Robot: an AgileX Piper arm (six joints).
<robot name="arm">
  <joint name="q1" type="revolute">
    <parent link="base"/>
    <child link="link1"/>
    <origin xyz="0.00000 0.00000 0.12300"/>
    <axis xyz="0 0 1"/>
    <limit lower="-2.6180" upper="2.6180"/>
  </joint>
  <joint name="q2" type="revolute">
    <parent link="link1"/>
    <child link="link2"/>
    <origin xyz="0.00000 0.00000 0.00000" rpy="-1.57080 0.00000 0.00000"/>
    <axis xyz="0 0 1"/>
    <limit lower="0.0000" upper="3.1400"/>
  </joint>
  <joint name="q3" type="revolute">
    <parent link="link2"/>
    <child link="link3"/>
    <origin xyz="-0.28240 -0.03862 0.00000"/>
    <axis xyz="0 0 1"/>
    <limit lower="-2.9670" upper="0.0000"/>
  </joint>
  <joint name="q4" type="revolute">
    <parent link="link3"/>
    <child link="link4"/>
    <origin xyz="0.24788 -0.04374 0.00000" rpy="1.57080 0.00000 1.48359"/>
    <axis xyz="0 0 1"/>
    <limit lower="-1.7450" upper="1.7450"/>
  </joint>
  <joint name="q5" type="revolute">
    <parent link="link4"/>
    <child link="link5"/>
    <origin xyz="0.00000 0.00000 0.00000" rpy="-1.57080 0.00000 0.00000"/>
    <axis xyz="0 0 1"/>
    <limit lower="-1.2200" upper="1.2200"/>
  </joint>
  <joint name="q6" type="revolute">
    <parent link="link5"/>
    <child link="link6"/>
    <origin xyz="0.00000 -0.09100 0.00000" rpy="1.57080 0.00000 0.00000"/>
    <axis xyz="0 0 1"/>
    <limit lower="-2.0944" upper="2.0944"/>
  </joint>
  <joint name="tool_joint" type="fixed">
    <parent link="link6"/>
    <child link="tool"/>
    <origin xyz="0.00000 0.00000 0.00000"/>
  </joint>
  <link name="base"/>
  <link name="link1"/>
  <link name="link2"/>
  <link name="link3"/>
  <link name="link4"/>
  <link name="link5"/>
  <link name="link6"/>
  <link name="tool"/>
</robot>
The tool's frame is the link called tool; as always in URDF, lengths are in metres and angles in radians.
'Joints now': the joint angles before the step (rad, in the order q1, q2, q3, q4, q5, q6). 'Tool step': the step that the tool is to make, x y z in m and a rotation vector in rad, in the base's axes. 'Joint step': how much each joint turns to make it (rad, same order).
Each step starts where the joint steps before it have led.
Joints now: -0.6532, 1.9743, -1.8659, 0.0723, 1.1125, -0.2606
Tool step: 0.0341, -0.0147, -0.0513, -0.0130, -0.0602, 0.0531
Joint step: 0.0111, 0.1362, -0.0104, 0.0605, -0.1762, -0.0730
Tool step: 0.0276, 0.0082, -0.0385, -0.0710, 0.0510, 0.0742
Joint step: 0.0602, 0.0956, -0.0163, -0.0848, -0.0782, -0.0060
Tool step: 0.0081, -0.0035, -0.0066, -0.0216, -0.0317, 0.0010
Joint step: 0.0034, 0.0297, -0.0204, -0.0003, -0.0477, 0.0003
